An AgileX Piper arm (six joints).
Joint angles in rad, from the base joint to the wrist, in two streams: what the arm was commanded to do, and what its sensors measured. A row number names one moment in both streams.
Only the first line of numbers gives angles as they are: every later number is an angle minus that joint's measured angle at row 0.
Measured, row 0:
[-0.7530, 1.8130, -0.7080, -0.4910, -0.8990, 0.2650]
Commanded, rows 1 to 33:
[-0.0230, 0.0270, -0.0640, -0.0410, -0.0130, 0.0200]
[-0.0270, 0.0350, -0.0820, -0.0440, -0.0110, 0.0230]
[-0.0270, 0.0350, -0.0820, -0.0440, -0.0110, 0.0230]
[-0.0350, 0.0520, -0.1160, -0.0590, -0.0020, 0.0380]
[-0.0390, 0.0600, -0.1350, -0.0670, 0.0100, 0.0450]
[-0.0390, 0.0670, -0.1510, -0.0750, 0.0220, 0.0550]
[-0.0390, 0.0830, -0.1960, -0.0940, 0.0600, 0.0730]
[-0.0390, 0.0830, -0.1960, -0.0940, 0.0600, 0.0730]
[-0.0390, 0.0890, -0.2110, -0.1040, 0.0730, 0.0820]
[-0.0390, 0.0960, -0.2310, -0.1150, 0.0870, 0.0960]
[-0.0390, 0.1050, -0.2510, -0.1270, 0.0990, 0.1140]
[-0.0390, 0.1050, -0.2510, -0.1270, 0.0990, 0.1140]
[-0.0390, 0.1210, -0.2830, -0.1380, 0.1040, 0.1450]
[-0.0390, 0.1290, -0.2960, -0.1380, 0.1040, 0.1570]
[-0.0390, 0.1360, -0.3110, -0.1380, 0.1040, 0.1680]
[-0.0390, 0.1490, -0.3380, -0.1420, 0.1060, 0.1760]
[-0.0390, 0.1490, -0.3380, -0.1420, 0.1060, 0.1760]
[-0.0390, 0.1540, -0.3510, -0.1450, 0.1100, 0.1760]
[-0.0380, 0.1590, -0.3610, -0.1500, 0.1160, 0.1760]
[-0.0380, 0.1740, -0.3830, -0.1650, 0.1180, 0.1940]
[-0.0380, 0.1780, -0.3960, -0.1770, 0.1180, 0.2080]
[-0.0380, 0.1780, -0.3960, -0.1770, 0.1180, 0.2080]
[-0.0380, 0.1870, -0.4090, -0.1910, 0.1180, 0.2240]
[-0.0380, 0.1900, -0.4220, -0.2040, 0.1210, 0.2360]
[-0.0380, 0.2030, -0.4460, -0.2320, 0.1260, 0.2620]
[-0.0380, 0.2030, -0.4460, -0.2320, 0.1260, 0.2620]
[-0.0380, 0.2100, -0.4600, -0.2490, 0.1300, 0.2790]
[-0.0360, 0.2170, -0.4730, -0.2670, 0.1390, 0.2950]
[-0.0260, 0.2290, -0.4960, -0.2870, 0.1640, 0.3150]
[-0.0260, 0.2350, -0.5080, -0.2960, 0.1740, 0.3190]
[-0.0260, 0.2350, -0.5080, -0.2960, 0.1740, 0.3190]
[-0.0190, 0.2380, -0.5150, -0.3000, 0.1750, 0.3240]
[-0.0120, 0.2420, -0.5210, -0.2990, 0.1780, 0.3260]
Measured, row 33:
[-0.0480, 0.2280, -0.4850, -0.2510, 0.2060, 0.3090]
